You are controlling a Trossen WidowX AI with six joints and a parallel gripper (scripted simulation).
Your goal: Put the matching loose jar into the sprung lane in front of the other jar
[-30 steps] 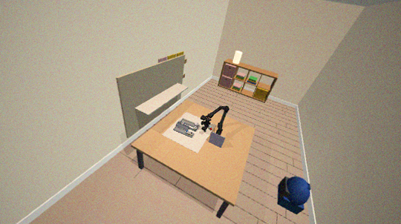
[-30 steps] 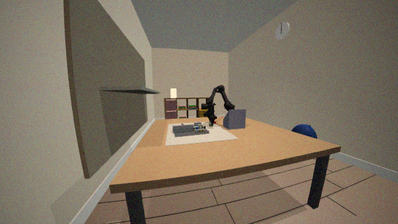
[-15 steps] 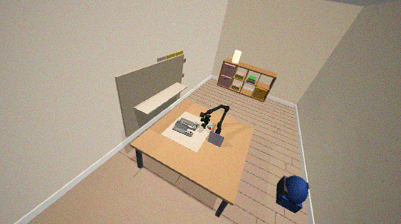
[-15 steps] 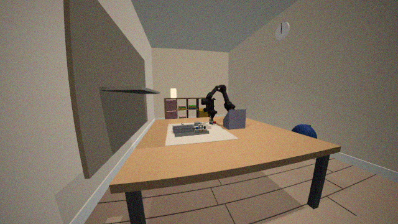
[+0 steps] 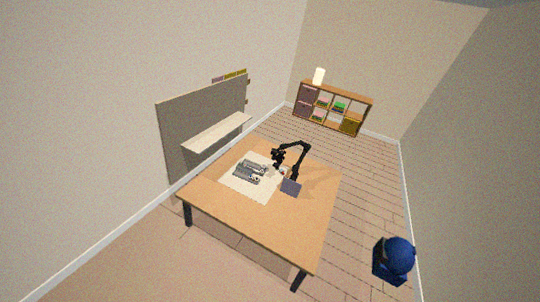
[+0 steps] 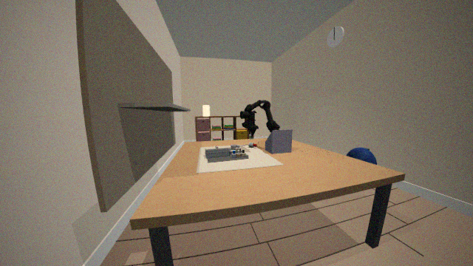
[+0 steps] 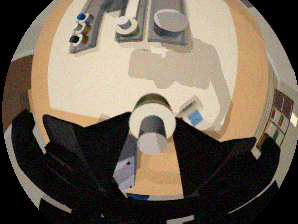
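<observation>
The grey lane rack is 29 cm ahead of my gripper tip, 8 cm to the left of it and 11 cm below it.
</observation>
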